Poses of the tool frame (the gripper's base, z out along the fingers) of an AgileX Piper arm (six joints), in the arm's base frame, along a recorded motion.
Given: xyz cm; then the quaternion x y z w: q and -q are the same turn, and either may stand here.
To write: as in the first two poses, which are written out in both.
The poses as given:
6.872 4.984 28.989 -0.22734 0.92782 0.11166 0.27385
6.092 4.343 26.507 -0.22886 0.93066 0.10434 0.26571
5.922 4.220 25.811 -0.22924 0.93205 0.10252 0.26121
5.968 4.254 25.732 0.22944 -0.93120 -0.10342 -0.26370
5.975 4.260 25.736 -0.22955 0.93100 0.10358 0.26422
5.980 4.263 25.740 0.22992 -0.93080 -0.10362 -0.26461
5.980 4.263 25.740 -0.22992 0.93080 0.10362 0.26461
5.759 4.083 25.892 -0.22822 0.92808 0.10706 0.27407
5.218 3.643 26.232 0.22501 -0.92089 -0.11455 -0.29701
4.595 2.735 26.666 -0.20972 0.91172 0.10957 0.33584
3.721 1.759 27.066 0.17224 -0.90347 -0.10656 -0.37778
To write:
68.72 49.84 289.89 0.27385 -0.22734 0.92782 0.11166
60.92 43.43 265.07 0.26571 -0.22886 0.93066 0.10434
59.22 42.20 258.11 0.26121 -0.22924 0.93205 0.10252
59.68 42.54 257.32 0.26370 -0.22944 0.93120 0.10342
59.75 42.60 257.36 0.26422 -0.22955 0.93100 0.10358
59.80 42.63 257.40 0.26461 -0.22992 0.93080 0.10362
59.80 42.63 257.40 0.26461 -0.22992 0.93080 0.10362
57.59 40.83 258.92 0.27407 -0.22822 0.92808 0.10706
52.18 36.43 262.32 0.29701 -0.22501 0.92089 0.11455
45.95 27.35 266.66 0.33584 -0.20972 0.91172 0.10957
37.21 17.59 270.66 0.37778 -0.17224 0.90347 0.10656

